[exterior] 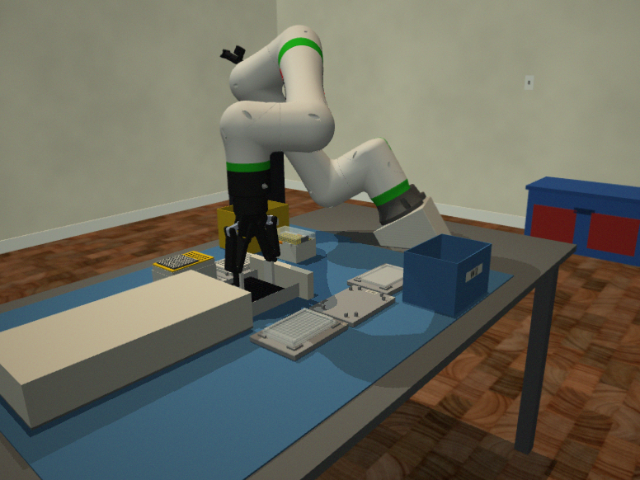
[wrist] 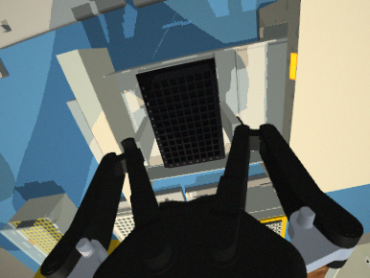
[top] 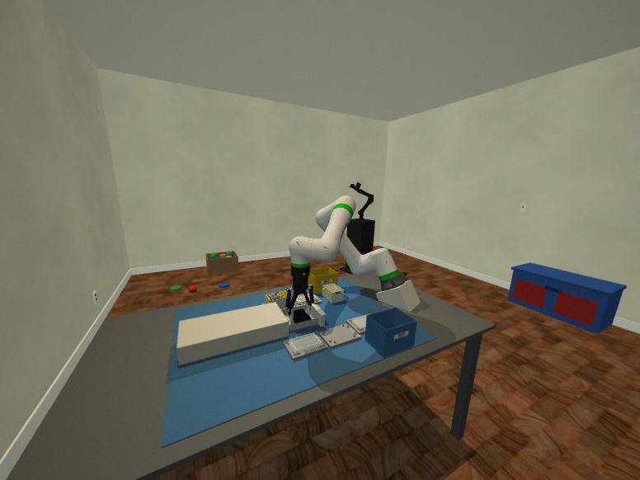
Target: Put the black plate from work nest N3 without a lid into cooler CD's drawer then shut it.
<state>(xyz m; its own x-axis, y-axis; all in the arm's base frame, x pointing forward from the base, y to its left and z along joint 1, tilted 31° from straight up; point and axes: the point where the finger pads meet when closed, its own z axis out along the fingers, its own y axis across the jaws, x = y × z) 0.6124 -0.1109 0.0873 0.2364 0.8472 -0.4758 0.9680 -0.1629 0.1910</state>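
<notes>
Now: the black plate 2 cm below my hand. The rest, counted from my hand: yellow tip box 21 cm to the right, 1 cm above; cooler CD 17 cm ahead, 4 cm to the right, 2 cm below; drawer 3 cm ahead, 1 cm to the right, 2 cm below.
</notes>
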